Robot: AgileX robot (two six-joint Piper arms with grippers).
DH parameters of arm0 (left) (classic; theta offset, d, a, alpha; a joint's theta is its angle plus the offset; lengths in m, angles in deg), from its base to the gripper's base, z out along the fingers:
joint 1: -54.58 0.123 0 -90
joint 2: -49.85 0 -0.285 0
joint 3: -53.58 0 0.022 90
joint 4: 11.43 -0.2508 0 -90
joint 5: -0.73 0 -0.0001 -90
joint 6: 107.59 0.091 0 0
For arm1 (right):
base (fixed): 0 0 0 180
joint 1: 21.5 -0.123 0 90
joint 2: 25.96 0 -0.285 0
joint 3: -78.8 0 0.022 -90
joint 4: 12.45 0.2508 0 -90
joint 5: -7.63 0 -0.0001 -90
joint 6: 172.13 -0.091 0 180
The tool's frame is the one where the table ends.
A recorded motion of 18 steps. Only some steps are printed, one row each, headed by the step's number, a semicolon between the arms.
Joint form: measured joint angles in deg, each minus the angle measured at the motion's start. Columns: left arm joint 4, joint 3, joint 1, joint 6, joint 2, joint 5; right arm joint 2, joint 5, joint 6, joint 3, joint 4, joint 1.
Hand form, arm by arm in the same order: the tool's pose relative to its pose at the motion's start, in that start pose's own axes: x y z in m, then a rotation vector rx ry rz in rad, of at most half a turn. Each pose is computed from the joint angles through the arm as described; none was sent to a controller.
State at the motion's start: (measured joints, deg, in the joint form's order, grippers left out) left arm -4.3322 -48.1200 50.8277 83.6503 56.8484 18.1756; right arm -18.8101 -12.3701 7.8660 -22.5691 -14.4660 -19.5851
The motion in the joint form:
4: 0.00 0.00 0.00 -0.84 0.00 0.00; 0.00 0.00 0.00 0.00 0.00 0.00
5: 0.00 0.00 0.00 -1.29 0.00 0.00; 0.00 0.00 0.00 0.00 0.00 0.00
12: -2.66 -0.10 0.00 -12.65 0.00 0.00; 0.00 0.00 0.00 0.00 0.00 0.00
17: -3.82 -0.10 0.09 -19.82 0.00 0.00; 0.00 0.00 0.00 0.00 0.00 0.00
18: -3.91 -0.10 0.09 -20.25 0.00 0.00; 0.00 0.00 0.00 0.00 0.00 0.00
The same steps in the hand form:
4: 0.0000 0.0000 0.0000 0.0000 0.0000 -0.0147; 0.0000 0.0000 0.0000 0.0000 0.0000 0.0000
5: 0.0000 0.0000 0.0000 0.0000 0.0000 -0.0225; 0.0000 0.0000 0.0000 0.0000 0.0000 0.0000
12: -0.0003 0.0013 -0.0002 -0.0139 -0.0006 -0.1764; 0.0000 0.0000 0.0000 0.0000 0.0000 0.0000
17: -0.0003 0.0019 -0.0002 -0.0215 -0.0014 -0.2826; 0.0000 0.0000 0.0000 0.0000 0.0000 0.0000
18: -0.0003 0.0020 -0.0002 -0.0219 -0.0015 -0.2886; 0.0000 0.0000 0.0000 0.0000 0.0000 0.0000

